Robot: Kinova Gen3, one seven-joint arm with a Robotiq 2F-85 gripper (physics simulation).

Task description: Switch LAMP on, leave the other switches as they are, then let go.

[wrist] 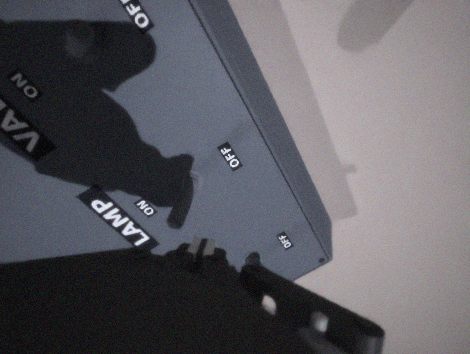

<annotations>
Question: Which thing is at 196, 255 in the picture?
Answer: My gripper.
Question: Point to a blue-grey switch panel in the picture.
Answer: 104, 144
</annotations>
